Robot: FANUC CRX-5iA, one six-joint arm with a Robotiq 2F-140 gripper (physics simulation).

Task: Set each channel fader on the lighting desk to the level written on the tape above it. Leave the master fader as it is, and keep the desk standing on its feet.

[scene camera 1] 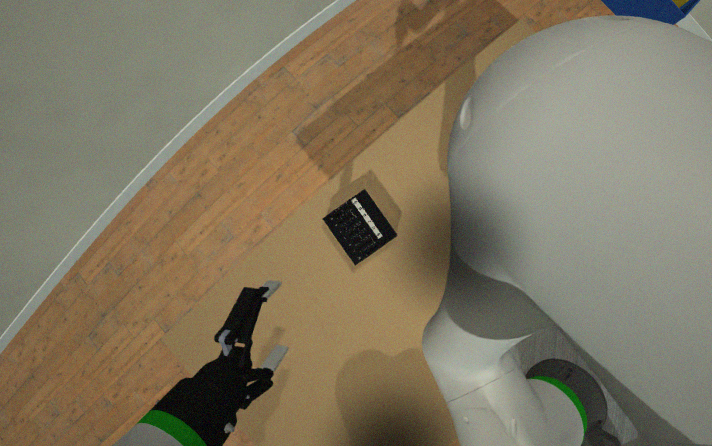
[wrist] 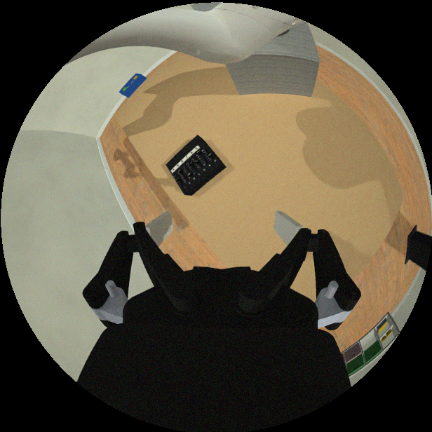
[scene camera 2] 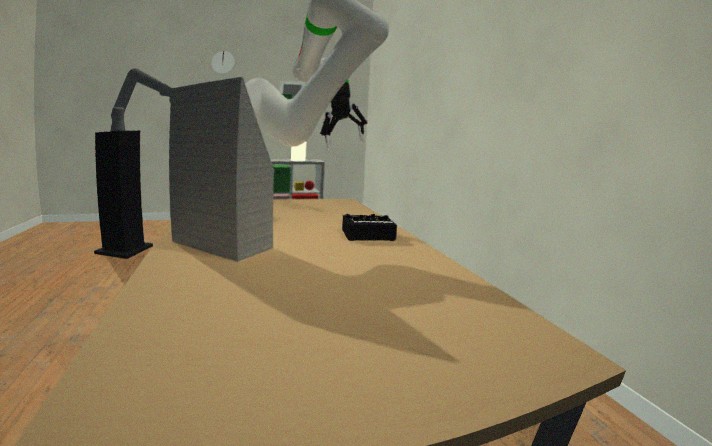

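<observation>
The black lighting desk stands level on the wooden table top. A white tape strip runs across it, beside the rows of small faders. The numbers on the tape and the fader positions are too small to read. My gripper is wide open with nothing between the fingers. It hangs high above the table, apart from the desk. In the wrist view the desk lies beyond the fingertips, towards the left finger.
A tall grey block stands on the table at the arm's base. A black stand is left of it. The white arm bends above the table and covers much of scene camera 1's right side. A wall runs beyond the desk's side.
</observation>
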